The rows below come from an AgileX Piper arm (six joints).
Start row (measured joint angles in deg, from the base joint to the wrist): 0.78 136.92 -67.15 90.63 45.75 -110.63
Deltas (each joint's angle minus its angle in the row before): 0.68 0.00 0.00 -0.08 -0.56 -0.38; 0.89 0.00 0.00 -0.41 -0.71 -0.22; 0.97 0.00 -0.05 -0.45 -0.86 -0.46; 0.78 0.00 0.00 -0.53 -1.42 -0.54; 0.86 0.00 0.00 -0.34 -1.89 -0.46; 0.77 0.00 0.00 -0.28 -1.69 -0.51; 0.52 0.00 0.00 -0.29 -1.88 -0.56
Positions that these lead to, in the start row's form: 1.46 136.92 -67.15 90.55 45.19 -111.01; 2.35 136.92 -67.15 90.14 44.48 -111.23; 3.32 136.92 -67.20 89.69 43.62 -111.69; 4.10 136.92 -67.20 89.16 42.20 -112.23; 4.96 136.92 -67.20 88.82 40.31 -112.69; 5.73 136.92 -67.20 88.54 38.62 -113.20; 6.25 136.92 -67.20 88.25 36.74 -113.76
